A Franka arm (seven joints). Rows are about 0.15 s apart.
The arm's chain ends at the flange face. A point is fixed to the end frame.
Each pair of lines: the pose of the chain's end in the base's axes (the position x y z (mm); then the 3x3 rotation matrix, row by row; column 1 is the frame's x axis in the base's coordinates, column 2 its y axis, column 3 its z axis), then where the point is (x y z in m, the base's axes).
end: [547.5 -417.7 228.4], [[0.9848 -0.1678 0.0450], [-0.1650 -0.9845 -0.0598], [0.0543 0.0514 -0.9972]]
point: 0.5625 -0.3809 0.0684
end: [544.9 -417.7 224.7], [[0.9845 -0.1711 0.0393], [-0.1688 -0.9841 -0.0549], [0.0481 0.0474 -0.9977]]
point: 0.5592 -0.3801 0.0648
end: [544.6 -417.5 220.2], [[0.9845 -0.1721 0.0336], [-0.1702 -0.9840 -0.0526], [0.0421 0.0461 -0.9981]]
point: 0.5580 -0.3796 0.0603
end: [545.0 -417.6 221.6], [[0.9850 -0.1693 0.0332], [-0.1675 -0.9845 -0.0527], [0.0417 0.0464 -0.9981]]
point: 0.5582 -0.3797 0.0617
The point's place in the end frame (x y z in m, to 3 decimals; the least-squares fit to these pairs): 0.000 -0.047 0.158
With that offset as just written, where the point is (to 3 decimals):
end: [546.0 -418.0 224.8], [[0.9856 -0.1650 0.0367], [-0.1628 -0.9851 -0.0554], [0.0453 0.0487 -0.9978]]
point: 0.560 -0.380 0.065
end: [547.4 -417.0 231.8], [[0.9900 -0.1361 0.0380], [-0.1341 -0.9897 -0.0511], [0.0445 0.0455 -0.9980]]
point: 0.560 -0.379 0.072
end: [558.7 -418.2 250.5], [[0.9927 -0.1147 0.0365], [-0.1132 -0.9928 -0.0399], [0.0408 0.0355 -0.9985]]
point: 0.570 -0.378 0.091
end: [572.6 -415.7 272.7], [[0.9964 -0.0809 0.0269], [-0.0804 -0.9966 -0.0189], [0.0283 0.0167 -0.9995]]
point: 0.581 -0.372 0.114
